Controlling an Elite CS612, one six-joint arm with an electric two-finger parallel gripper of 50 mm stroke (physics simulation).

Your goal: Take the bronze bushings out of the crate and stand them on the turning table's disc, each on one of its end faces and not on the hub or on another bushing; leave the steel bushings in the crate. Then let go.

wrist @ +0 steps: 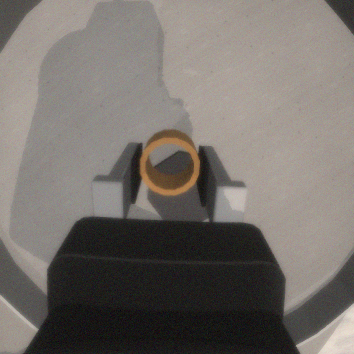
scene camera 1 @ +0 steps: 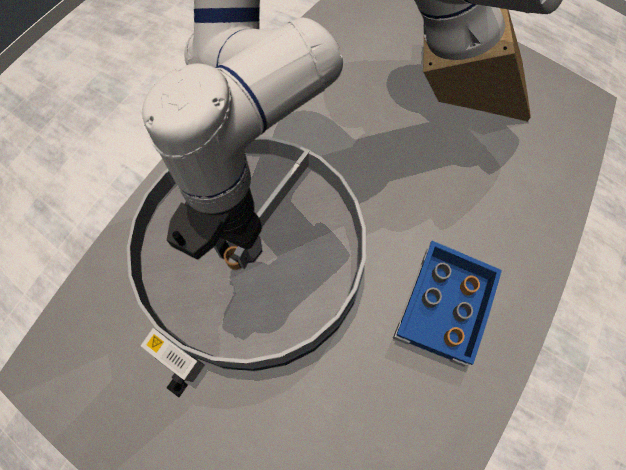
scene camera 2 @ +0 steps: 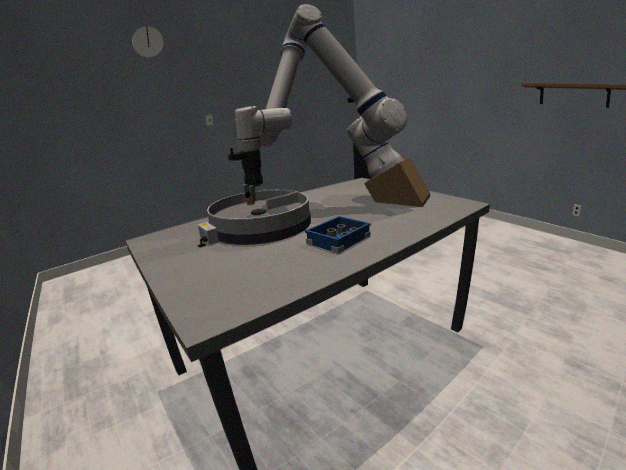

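Seen in the pictures: gripper, fingertip midpoint: (wrist: pixel 169 162) (scene camera 1: pixel 235 257) (scene camera 2: pixel 250 200); arm's base, origin of the base link: (scene camera 1: pixel 465 31) (scene camera 2: pixel 387 169).
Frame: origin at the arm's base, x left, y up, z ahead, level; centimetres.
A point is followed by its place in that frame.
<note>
My gripper (scene camera 1: pixel 235 255) {y -3.0, x -5.4, z 71.2 cm} (scene camera 2: pixel 249 197) {y -3.0, x -5.4, z 71.2 cm} (wrist: pixel 169 162) {y -3.0, x -5.4, z 71.2 cm} is shut on a bronze bushing (scene camera 1: pixel 226 258) {y -1.8, x -6.0, z 72.4 cm} (scene camera 2: pixel 249 201) {y -2.8, x -4.1, z 72.4 cm} (wrist: pixel 170 191) {y -1.7, x -5.8, z 70.0 cm}, held upright with its open end up. It hangs above the turning table's disc (scene camera 1: pixel 176 303) {y -9.4, x -10.6, z 83.3 cm} (wrist: pixel 275 100) {y -9.4, x -12.5, z 76.5 cm}. The dark hub (scene camera 2: pixel 258 211) {y -8.6, x -6.8, z 67.9 cm} (wrist: pixel 177 202) {y -8.6, x -7.2, z 66.5 cm} shows partly behind the bushing in the wrist view and is hidden in scene camera 1. In the blue crate (scene camera 1: pixel 422 323) {y -14.2, x 25.9, z 58.5 cm} (scene camera 2: pixel 323 240) {y -11.6, x 30.7, z 61.8 cm} stand two bronze bushings (scene camera 1: pixel 471 276) {y -11.7, x 28.7, z 46.2 cm} (scene camera 1: pixel 455 328) {y -11.7, x 31.3, z 56.5 cm} and three steel bushings (scene camera 1: pixel 442 264) {y -11.8, x 22.8, z 47.5 cm} (scene camera 1: pixel 432 288) {y -11.7, x 23.6, z 52.7 cm} (scene camera 1: pixel 464 303) {y -11.7, x 30.3, z 51.5 cm}.
A raised grey wall (scene camera 1: pixel 362 252) {y -5.0, x 10.1, z 57.3 cm} (scene camera 2: pixel 262 224) {y -7.6, x 12.2, z 75.0 cm} rings the disc. A straight divider (scene camera 1: pixel 283 189) {y -6.1, x -8.2, z 55.6 cm} (scene camera 2: pixel 282 200) {y -6.8, x -8.2, z 55.5 cm} runs inward from it at the back. A white box (scene camera 1: pixel 174 356) {y -8.9, x -4.4, z 90.5 cm} (scene camera 2: pixel 207 233) {y -10.0, x -0.6, z 92.3 cm} with a warning label sits outside the ring. The arm stands on a wooden block (scene camera 1: pixel 475 86) {y -6.9, x 8.3, z 7.5 cm} (scene camera 2: pixel 396 187) {y -6.4, x 11.7, z 5.8 cm}.
</note>
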